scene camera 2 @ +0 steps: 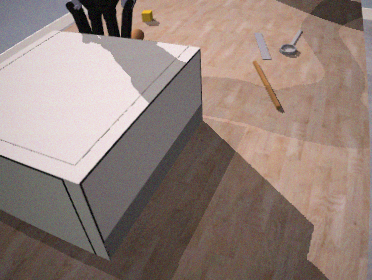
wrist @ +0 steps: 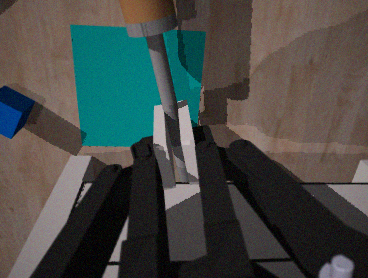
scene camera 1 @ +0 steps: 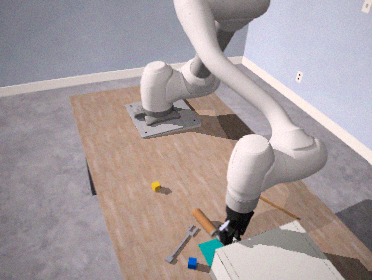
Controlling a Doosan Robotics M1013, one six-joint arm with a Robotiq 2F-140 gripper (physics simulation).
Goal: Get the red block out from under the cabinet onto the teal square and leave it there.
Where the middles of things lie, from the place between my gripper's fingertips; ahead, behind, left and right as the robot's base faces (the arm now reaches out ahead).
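Labels:
The teal square point(wrist: 116, 87) is 10 mm below my hand, and it sits 30 mm to the right of my hand and 20 mm behind it.

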